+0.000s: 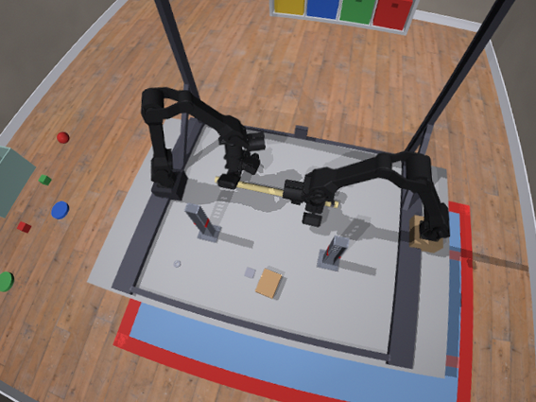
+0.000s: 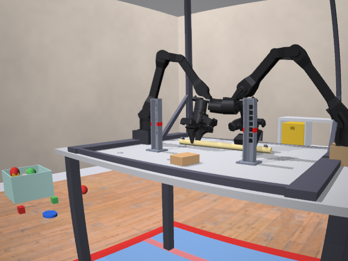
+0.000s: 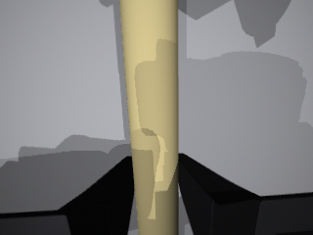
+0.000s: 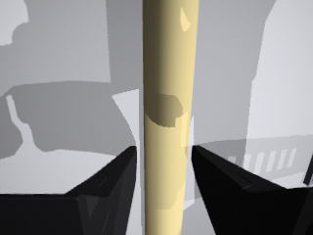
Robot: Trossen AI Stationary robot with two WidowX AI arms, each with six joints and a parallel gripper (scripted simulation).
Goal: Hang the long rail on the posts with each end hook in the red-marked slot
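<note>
My right gripper is now 150 mm to the right of the long pale yellow rail, 20 mm short of it and 20 mm above it. Round my right hand: tan box: 340 mm ahead, 200 mm to the left, 20 mm below.
Right now the long pale yellow rail is 15 cm to the right of my left hand and 2 cm below it. From my left hand the other things lie so: tan box (31 cm ahead, 10 cm to the right, 2 cm below).
</note>
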